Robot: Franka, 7 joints.
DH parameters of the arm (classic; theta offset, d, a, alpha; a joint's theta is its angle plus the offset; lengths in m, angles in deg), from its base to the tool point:
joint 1: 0 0.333 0 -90
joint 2: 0 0 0 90
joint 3: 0 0.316 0.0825 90
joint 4: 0 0 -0.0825 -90
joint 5: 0 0.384 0 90
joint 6: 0 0 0.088 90
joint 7: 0 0.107 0 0
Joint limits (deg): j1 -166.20..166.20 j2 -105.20..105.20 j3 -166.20..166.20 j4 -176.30..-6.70 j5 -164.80..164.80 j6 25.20..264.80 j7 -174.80..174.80
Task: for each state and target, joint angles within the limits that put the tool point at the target. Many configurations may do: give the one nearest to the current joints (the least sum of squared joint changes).
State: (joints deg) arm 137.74 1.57 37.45 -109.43 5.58 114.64 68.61
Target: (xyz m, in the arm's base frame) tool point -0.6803 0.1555 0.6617
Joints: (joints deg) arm 139.33 20.74 35.05 -73.57 5.70 133.35 68.61
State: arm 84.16 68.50 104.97 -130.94 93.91 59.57 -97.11
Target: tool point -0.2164 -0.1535 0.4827
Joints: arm 92.09 60.59 105.46 -162.51 82.88 60.46 -97.11
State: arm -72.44 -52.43 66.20 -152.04 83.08 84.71 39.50
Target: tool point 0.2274 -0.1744 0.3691
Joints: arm -91.46 -63.06 40.92 -168.12 75.44 89.70 39.50
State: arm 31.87 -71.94 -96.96 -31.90 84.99 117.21 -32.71
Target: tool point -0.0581 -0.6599 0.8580
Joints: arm 56.05 -50.96 -89.73 -35.91 86.46 123.27 -32.71
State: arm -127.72 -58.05 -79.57 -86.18 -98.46 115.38 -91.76
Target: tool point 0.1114 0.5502 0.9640
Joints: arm -139.66 -42.63 -68.56 -41.78 -103.84 127.16 -91.76
